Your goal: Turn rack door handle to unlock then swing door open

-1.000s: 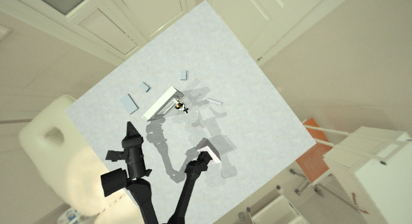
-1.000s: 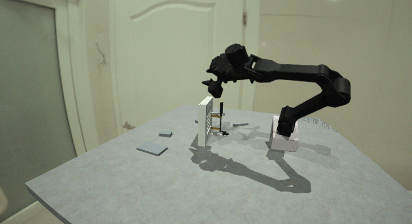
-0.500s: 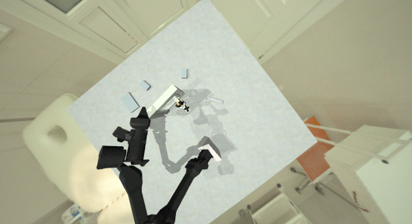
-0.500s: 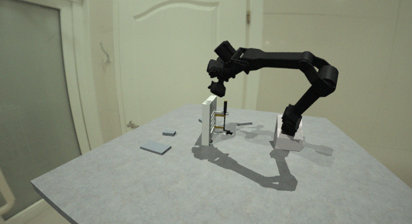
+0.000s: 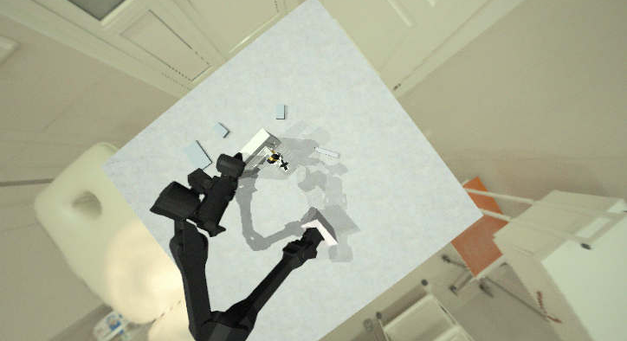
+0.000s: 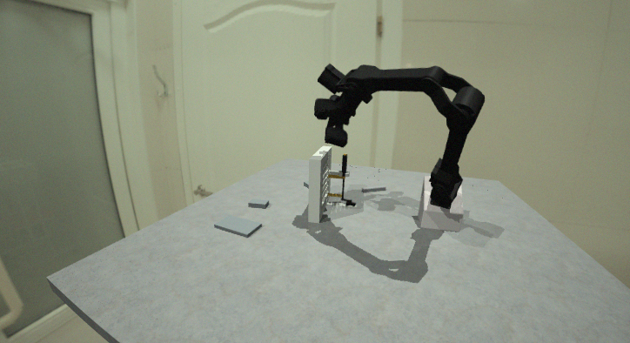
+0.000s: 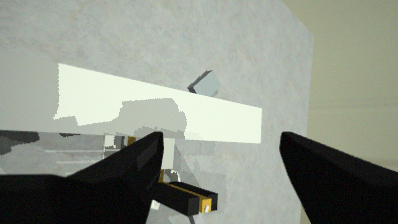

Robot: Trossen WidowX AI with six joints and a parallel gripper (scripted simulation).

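My gripper tip is now 14 cm above the black upright handle, 7 cm to the left of it and 5 cm past it. From my gripper tip the other things lie so: large plate 25 cm to the left, 25 cm below, 18 cm ahead; then thin plate 26 cm to the right, 25 cm below, 13 cm behind.
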